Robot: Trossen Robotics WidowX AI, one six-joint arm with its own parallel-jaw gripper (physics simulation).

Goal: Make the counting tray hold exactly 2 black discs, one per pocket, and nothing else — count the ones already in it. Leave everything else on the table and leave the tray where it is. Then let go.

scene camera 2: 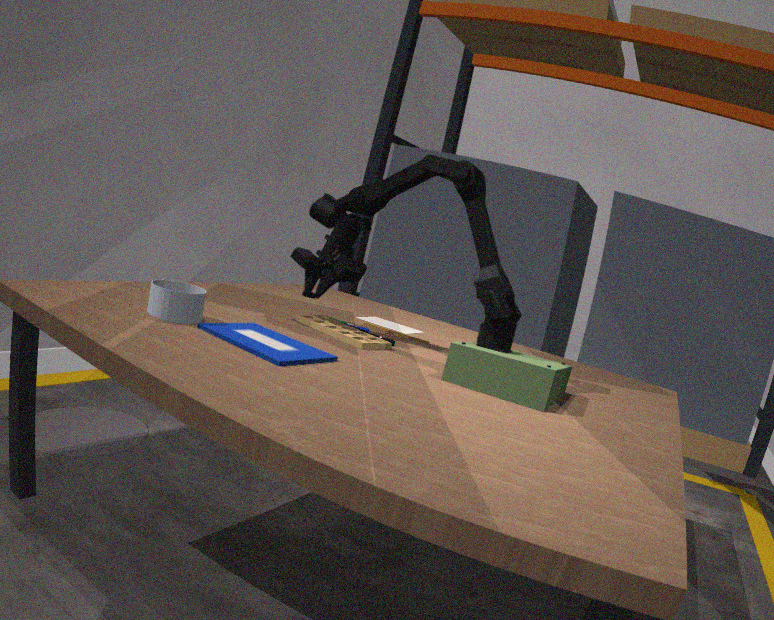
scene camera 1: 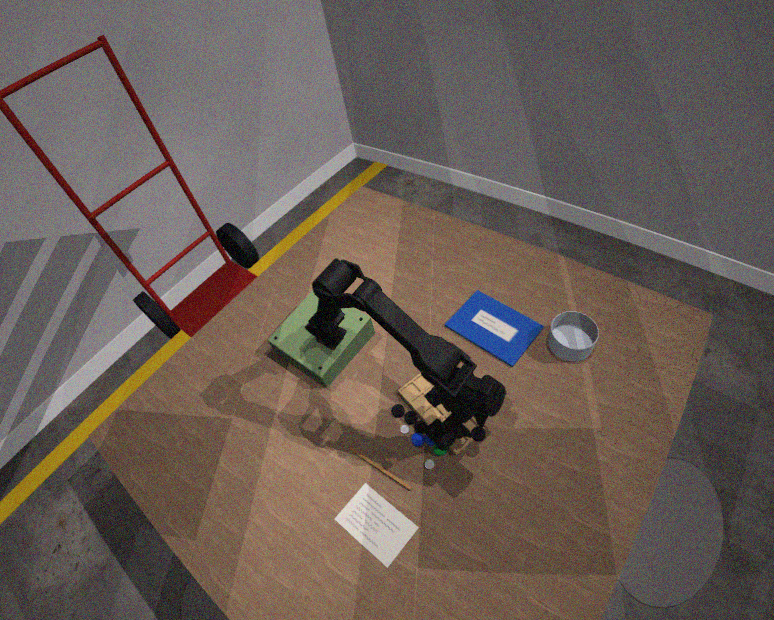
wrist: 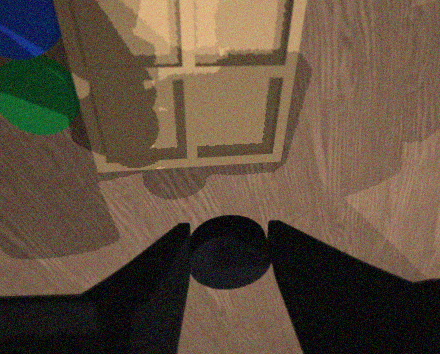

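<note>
My gripper (scene camera 2: 312, 294) (wrist: 229, 232) is shut on a black disc (wrist: 230, 260), held above the table just off the end of the tan counting tray (scene camera 2: 371, 345) (wrist: 235, 163). In the wrist view, the right-hand end pocket looks empty; the left one is partly shaded, with no disc seen in it. In scene camera 1 the arm hides the tray's middle, so its full contents cannot be told. Black discs (scene camera 1: 397, 410) (scene camera 1: 410, 417) lie beside the tray, along with a blue disc (scene camera 1: 417, 439) (wrist: 27, 25) and a green disc (scene camera 1: 439, 451) (wrist: 40, 97).
Small white discs (scene camera 1: 404, 428) (scene camera 1: 428, 463) lie near the tray. A thin wooden stick (scene camera 1: 385, 472) and a written sheet (scene camera 1: 376, 524) lie farther off. A blue folder (scene camera 1: 461, 322) (scene camera 2: 310, 356) and a grey round bowl (scene camera 1: 572, 351) (scene camera 2: 175, 306) are on the tray's other side.
</note>
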